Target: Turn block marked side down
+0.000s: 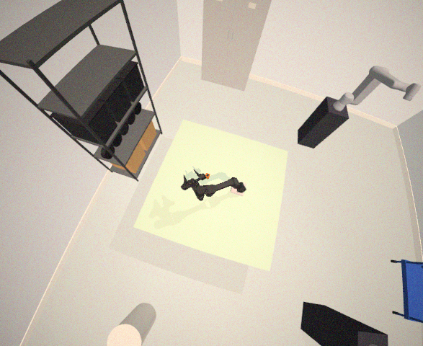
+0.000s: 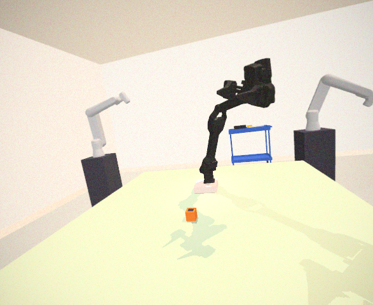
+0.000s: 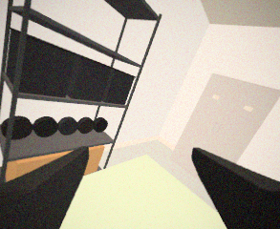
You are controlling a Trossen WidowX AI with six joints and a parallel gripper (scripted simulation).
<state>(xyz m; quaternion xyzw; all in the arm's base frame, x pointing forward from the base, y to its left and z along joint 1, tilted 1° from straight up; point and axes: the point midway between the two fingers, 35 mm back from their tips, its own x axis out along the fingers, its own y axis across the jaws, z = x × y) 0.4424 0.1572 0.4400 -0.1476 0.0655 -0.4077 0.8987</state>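
Right now the orange block is 120 mm behind my gripper tip, 190 mm to the right of it and 440 mm below it.
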